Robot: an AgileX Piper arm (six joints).
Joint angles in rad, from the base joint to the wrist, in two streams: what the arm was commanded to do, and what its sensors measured. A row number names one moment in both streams.
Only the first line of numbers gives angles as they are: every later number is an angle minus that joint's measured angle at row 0.
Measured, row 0: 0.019, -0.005, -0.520, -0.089, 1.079, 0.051
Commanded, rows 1 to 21: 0.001, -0.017, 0.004, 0.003, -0.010, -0.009; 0.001, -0.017, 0.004, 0.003, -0.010, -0.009; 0.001, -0.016, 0.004, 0.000, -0.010, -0.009; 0.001, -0.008, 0.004, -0.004, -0.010, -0.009; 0.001, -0.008, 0.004, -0.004, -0.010, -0.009; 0.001, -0.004, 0.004, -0.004, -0.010, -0.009; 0.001, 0.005, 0.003, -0.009, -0.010, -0.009; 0.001, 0.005, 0.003, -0.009, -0.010, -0.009; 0.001, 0.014, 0.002, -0.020, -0.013, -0.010; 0.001, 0.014, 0.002, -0.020, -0.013, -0.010; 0.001, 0.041, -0.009, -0.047, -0.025, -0.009; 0.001, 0.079, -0.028, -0.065, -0.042, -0.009; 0.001, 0.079, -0.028, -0.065, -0.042, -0.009; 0.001, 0.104, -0.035, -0.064, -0.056, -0.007; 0.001, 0.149, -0.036, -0.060, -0.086, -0.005; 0.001, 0.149, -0.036, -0.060, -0.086, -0.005; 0.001, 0.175, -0.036, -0.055, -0.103, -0.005; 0.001, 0.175, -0.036, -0.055, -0.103, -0.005; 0.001, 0.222, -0.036, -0.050, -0.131, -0.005; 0.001, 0.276, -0.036, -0.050, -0.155, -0.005; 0.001, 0.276, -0.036, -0.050, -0.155, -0.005
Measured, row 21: 0.000, 0.220, -0.029, -0.054, -0.107, -0.001
